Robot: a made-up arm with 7 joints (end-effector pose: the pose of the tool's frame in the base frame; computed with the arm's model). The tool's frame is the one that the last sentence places.
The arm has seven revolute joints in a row. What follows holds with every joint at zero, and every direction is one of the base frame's.
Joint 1 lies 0.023 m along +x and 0.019 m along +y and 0.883 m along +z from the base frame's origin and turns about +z.
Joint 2 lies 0.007 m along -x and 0.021 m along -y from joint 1 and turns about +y.
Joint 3 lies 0.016 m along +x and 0.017 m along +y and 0.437 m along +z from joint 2 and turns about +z.
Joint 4 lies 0.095 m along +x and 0.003 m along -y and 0.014 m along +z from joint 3 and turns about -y.
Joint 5 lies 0.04 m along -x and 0.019 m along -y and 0.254 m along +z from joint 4 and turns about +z.
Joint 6 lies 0.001 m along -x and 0.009 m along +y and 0.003 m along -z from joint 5 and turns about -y.
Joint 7 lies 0.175 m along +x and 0.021 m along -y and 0.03 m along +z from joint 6 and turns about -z.
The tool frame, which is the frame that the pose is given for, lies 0.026 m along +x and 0.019 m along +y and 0.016 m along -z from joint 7; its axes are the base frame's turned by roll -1.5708, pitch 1.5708 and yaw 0 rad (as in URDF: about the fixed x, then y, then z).
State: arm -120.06 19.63 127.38 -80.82 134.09 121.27 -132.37
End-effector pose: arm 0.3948 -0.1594 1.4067 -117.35 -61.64 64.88
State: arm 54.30 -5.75 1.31 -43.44 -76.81 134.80 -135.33
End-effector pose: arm 0.0735 0.2393 1.6582 92.52 -27.40 4.62
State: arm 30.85 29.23 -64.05 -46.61 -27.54 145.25 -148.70
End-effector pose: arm 0.5443 0.1082 1.5048 72.43 -4.93 -44.61
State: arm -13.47 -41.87 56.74 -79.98 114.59 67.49 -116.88
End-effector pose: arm -0.0773 0.4517 1.4878 -140.34 23.52 160.93
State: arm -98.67 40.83 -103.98 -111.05 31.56 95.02 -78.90
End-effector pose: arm -0.4807 -0.0456 1.2483 86.07 81.59 43.05
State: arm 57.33 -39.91 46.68 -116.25 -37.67 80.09 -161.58
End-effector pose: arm -0.1949 0.2474 1.3642 17.38 24.63 -1.31
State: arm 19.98 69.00 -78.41 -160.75 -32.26 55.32 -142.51
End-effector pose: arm 0.1693 -0.1631 0.9243 35.72 -42.07 104.37
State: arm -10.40 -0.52 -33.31 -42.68 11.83 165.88 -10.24
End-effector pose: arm 0.0729 -0.1027 1.7032 -90.34 -33.89 -40.45
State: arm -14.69 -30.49 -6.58 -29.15 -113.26 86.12 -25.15
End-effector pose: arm -0.1663 0.0030 1.7667 -115.39 7.41 -133.68
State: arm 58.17 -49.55 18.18 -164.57 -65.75 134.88 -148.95
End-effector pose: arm -0.0815 0.1428 1.1772 17.93 23.91 13.50
